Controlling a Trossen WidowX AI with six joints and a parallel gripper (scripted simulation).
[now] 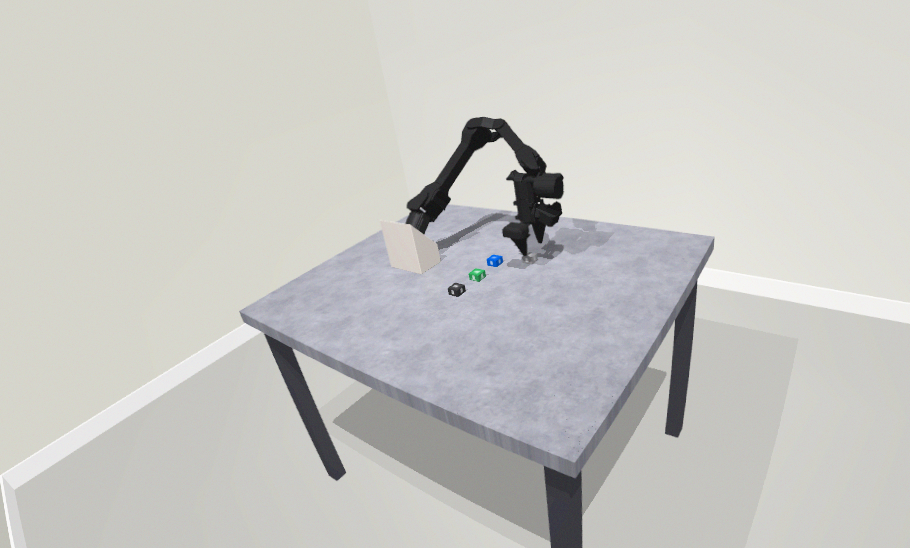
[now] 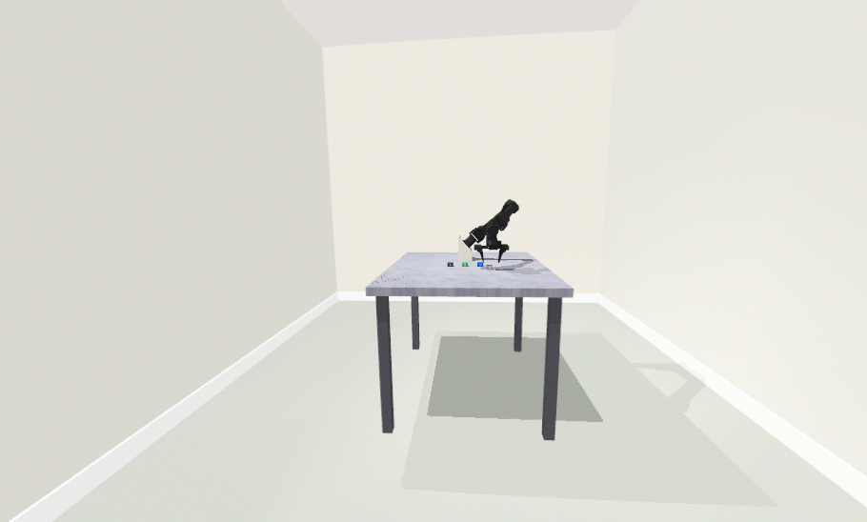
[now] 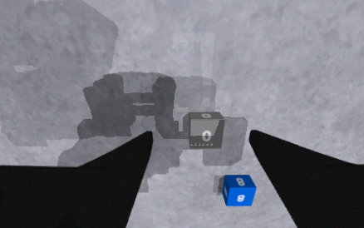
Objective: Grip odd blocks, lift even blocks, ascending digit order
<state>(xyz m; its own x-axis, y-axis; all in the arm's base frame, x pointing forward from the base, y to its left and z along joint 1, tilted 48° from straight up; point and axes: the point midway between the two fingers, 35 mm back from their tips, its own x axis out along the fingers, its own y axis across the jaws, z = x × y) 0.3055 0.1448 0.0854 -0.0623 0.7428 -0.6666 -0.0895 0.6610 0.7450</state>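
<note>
The grey block lies 10 mm behind my gripper tip, 10 mm to the right of it and 20 mm below it. Also, from my gripper tip: black block (80 mm behind, 240 mm to the right, 20 mm below); then green block (80 mm behind, 150 mm to the right, 20 mm below); then blue block (90 mm behind, 60 mm to the right, 20 mm below).
</note>
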